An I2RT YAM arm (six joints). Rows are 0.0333 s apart.
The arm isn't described. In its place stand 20 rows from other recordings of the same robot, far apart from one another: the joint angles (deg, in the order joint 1, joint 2, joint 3, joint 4, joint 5, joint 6), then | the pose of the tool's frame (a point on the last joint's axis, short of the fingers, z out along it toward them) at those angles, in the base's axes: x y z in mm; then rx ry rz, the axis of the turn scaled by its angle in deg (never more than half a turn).
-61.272 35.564 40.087 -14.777 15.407 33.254 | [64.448 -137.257 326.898 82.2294 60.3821 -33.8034]
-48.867 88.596 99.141 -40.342 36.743 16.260 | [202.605 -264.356 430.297 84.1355 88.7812 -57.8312]
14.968 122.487 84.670 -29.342 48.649 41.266 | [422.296 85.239 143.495 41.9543 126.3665 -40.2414]
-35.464 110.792 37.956 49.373 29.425 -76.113 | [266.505 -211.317 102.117 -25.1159 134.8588 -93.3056]
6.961 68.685 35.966 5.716 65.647 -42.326 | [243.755 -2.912 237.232 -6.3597 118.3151 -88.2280]
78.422 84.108 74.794 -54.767 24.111 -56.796 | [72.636 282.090 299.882 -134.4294 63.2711 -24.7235]
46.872 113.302 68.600 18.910 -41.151 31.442 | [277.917 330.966 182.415 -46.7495 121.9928 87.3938]
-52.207 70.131 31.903 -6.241 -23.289 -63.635 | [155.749 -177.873 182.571 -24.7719 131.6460 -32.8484]
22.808 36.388 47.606 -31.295 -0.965 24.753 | [127.950 54.457 339.014 1.2471 112.4934 32.5852]
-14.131 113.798 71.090 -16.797 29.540 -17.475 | [384.118 -114.804 142.518 6.4515 151.4864 -49.5924]
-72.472 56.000 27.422 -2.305 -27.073 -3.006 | [77.774 -192.449 213.607 53.5253 105.2393 -18.3344]
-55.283 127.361 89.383 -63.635 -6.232 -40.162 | [224.281 -316.912 112.718 -24.0814 -174.0433 -19.6541]
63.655 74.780 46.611 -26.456 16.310 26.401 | [123.284 226.426 217.280 -39.4422 137.4564 17.7607]
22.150 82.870 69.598 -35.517 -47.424 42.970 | [271.759 138.931 303.823 2.7008 149.8097 84.6389]
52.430 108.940 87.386 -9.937 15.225 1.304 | [280.563 349.381 272.407 -43.9134 112.7384 16.1565]
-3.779 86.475 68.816 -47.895 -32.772 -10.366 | [299.057 -0.441 265.238 -17.8390 146.5918 39.0750]
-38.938 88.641 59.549 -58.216 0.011 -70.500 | [203.903 -164.761 201.257 -48.5232 171.6963 -3.4322]
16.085 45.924 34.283 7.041 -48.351 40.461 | [171.125 77.030 304.662 -18.8112 103.3764 80.8094]
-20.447 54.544 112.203 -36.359 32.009 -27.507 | [34.917 -33.157 605.483 25.1073 71.9475 -60.1947]
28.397 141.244 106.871 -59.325 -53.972 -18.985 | [387.299 242.115 95.226 59.5305 -141.9695 -77.7093]
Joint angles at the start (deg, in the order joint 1, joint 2, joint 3, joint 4, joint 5, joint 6):
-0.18, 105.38, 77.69, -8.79, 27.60, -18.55
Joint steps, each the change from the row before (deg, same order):
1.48, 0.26, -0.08, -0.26, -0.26, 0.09
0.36, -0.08, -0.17, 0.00, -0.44, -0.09
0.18, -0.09, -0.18, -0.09, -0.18, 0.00
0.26, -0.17, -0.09, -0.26, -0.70, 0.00
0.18, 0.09, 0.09, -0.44, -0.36, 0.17
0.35, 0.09, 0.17, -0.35, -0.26, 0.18
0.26, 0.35, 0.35, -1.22, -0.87, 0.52
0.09, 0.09, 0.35, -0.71, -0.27, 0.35
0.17, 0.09, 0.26, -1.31, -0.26, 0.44
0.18, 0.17, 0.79, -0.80, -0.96, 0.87
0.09, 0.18, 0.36, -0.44, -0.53, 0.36
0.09, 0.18, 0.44, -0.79, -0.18, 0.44
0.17, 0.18, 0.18, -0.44, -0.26, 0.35
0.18, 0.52, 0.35, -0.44, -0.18, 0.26
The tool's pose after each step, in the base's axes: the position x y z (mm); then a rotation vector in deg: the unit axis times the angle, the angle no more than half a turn. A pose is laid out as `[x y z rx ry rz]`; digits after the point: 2 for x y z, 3 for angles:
[420.16 -6.82 241.87 -6.608 127.038 -39.749]
[419.73 -3.95 241.38 -7.395 127.079 -39.124]
[419.08 -2.55 240.81 -7.766 127.220 -38.845]
[418.36 -0.29 240.98 -8.524 127.365 -37.945]
[418.33 1.23 240.17 -8.905 127.747 -37.399]
[418.54 3.94 239.96 -9.340 127.928 -36.850]
[418.80 6.34 237.62 -9.987 129.035 -35.578]
[418.98 7.16 237.93 -10.005 129.438 -35.085]
[418.20 8.51 236.89 -10.254 130.475 -34.584]
[419.49 10.45 238.91 -10.042 130.621 -32.960]
[420.21 11.46 239.01 -10.107 130.861 -32.146]
[420.61 12.25 239.12 -9.980 131.343 -31.720]
[420.85 13.66 238.23 -10.057 131.730 -31.199]
[422.17 15.18 235.94 -10.263 132.277 -30.831]

